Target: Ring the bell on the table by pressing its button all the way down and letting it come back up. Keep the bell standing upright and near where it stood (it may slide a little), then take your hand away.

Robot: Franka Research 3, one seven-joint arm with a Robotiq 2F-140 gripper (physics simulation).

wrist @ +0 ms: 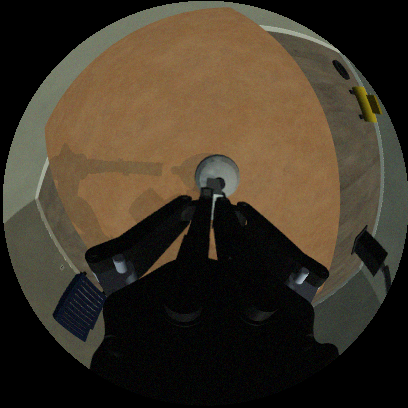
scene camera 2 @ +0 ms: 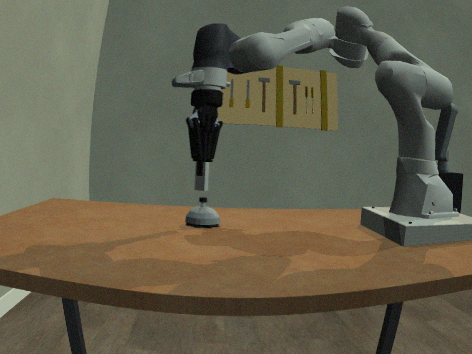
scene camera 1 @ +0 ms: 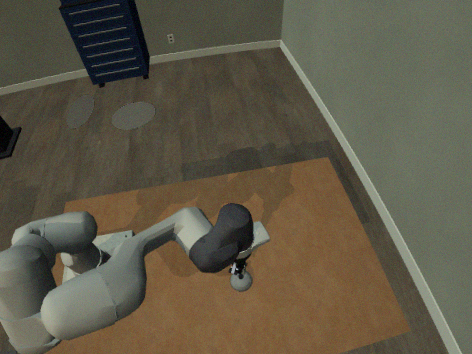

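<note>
The bell (scene camera 1: 242, 283) (scene camera 2: 202, 218) (wrist: 217, 166), a grey dome with a small black button (scene camera 2: 203, 200) on top, stands upright on the table. The button is up on its stem. My gripper (scene camera 1: 240, 274) (scene camera 2: 201, 186) (wrist: 211, 187) is shut, with nothing between its fingers, and points straight down. In the scene camera 2 view its fingertips are just above the button, with a small gap. In the wrist view the fingertips overlap the bell's middle and hide most of the button.
The wooden table (scene camera 1: 320, 280) (scene camera 2: 240, 300) (wrist: 190, 75) bears the bell and the robot's white base plate (scene camera 2: 382, 227). A tool board (scene camera 2: 280, 100) hangs on the wall behind. A blue drawer cabinet (scene camera 1: 107, 40) (wrist: 79, 306) stands on the floor, away from the table.
</note>
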